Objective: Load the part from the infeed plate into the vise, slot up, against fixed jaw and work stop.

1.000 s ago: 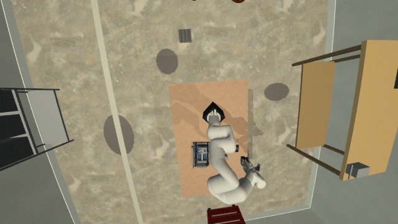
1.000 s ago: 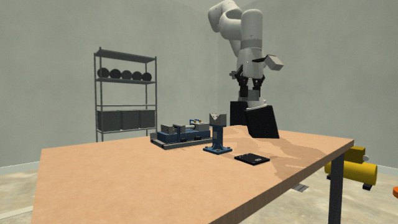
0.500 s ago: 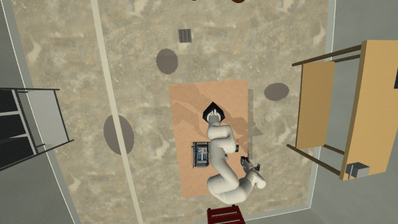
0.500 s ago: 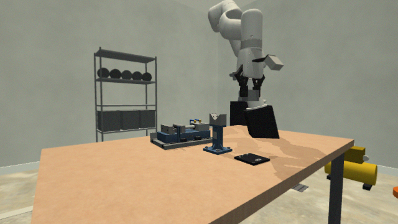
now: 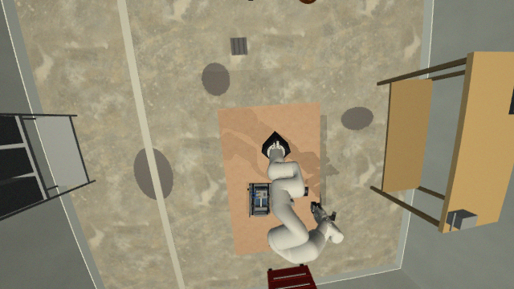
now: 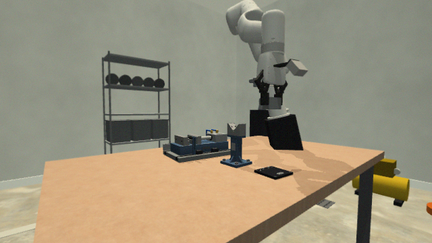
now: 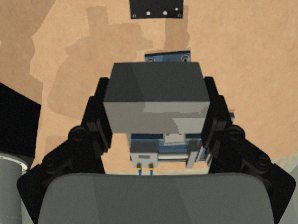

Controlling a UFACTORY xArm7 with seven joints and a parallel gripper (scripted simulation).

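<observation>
My gripper is now 10 mm short of the grey V-block, 130 mm to the left of it and 110 mm above it. The rest, counted from my hand: black infeed plate (10 mm to the left, 240 mm below); then work stop (100 mm ahead, 340 mm to the right, 160 mm below); then grey block (10 mm below).
</observation>
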